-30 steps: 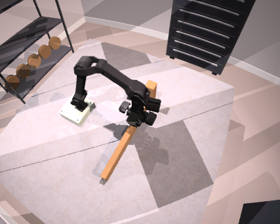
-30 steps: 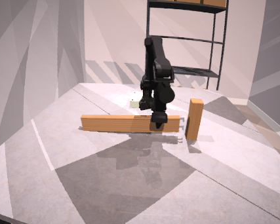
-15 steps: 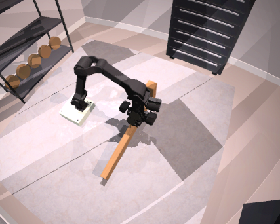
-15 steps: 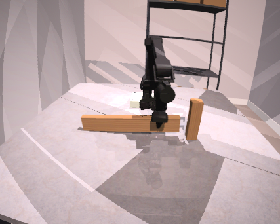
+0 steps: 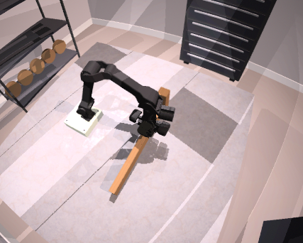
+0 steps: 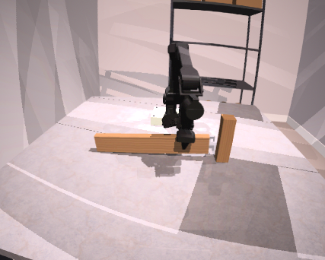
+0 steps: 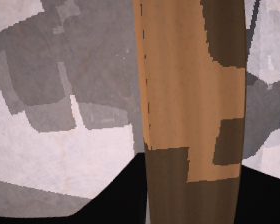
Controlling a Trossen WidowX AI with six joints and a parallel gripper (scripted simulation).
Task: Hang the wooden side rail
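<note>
Right now the headboard post is 15 cm to the left of my gripper tip, 4 cm above it and 1 cm behind it.
</note>
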